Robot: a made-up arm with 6 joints. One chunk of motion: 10 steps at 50 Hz.
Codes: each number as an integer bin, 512 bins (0 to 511) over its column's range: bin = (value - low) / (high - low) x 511, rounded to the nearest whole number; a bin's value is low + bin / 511 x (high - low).
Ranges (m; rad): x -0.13..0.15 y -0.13..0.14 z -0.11..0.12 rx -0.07..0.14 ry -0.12..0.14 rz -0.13..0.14
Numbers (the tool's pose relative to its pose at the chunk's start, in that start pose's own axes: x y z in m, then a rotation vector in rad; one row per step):
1: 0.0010 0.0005 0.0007 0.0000 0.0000 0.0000
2: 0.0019 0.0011 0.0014 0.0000 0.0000 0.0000
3: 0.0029 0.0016 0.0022 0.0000 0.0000 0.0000
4: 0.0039 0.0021 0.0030 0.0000 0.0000 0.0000
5: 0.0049 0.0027 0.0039 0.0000 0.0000 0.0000
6: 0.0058 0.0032 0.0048 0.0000 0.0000 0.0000
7: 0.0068 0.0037 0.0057 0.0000 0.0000 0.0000
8: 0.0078 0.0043 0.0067 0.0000 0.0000 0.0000
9: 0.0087 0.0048 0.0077 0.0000 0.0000 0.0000
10: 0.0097 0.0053 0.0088 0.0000 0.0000 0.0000
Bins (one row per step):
1: 239 247 246 170 236 246
2: 241 248 248 170 236 246
3: 243 249 249 170 236 246
4: 244 250 251 170 236 246
5: 246 251 253 170 236 246
6: 248 252 255 170 236 246
7: 250 253 257 170 236 246
8: 251 254 259 170 236 246
9: 253 255 261 170 236 246
10: 255 256 264 170 236 246

